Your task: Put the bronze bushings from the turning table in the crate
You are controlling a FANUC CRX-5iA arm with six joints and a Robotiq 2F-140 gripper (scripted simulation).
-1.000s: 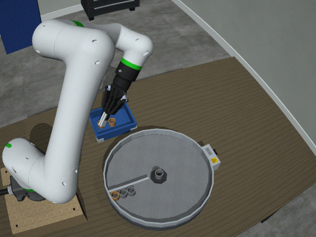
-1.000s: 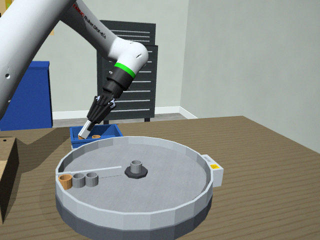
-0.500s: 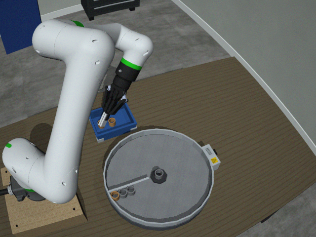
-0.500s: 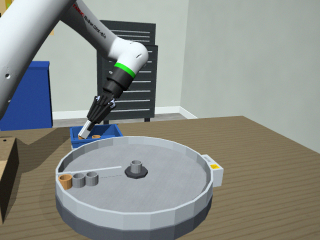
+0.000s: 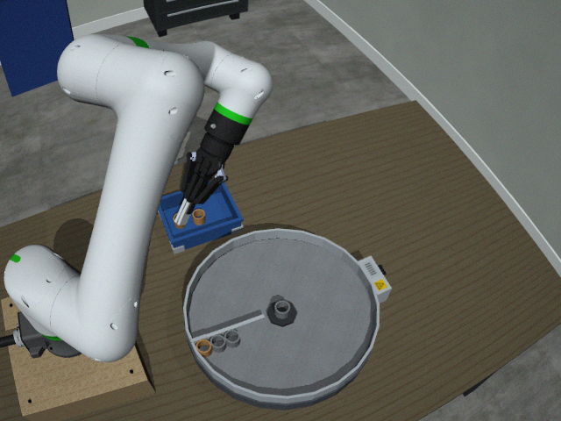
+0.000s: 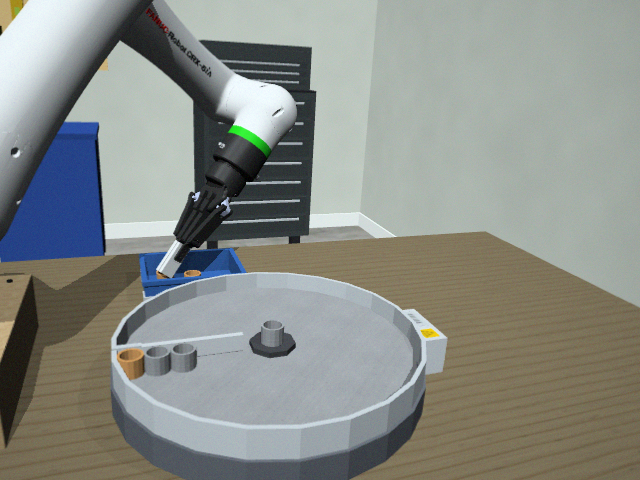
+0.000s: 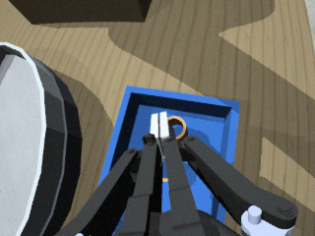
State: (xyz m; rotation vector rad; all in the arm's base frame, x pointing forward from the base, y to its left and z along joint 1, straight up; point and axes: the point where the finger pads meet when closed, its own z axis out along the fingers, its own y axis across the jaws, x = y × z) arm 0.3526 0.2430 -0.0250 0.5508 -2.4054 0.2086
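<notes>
My gripper is now 30 mm short of the crate, 10 mm to the right of it and 40 mm above it. Round my hand: grey turning table (120 mm ahead, 330 mm to the right, 10 mm below).
</notes>
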